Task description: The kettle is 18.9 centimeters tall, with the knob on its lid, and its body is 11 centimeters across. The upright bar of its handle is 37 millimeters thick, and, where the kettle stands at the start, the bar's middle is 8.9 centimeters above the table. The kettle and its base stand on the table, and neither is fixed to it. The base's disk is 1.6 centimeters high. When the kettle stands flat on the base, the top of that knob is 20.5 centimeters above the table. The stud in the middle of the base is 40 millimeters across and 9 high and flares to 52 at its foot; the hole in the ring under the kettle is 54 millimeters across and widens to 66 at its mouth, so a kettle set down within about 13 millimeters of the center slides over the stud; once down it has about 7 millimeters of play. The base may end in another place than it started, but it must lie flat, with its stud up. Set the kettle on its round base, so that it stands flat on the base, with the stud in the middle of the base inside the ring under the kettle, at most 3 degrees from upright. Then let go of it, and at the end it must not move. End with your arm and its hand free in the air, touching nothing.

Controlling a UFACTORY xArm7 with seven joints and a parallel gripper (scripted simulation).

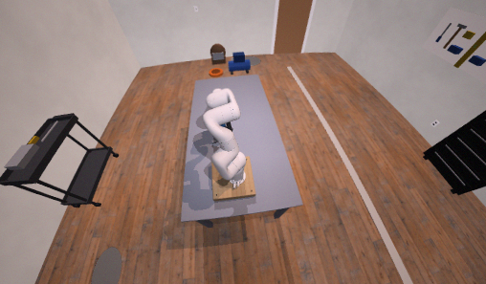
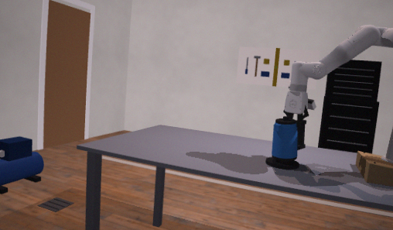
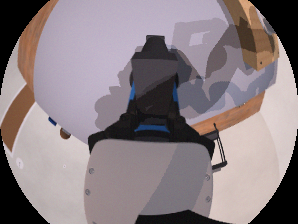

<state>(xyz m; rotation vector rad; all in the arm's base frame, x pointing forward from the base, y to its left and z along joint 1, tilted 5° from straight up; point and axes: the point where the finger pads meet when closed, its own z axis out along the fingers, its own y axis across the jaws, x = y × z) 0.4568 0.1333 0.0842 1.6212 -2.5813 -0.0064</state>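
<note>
Now: hand 6 cm above the blue kettle, 2 cm to the right of it and 1 cm short of it. Round my hand: black round base (18 cm below, 5 cm to the left, 3 cm ahead).
</note>
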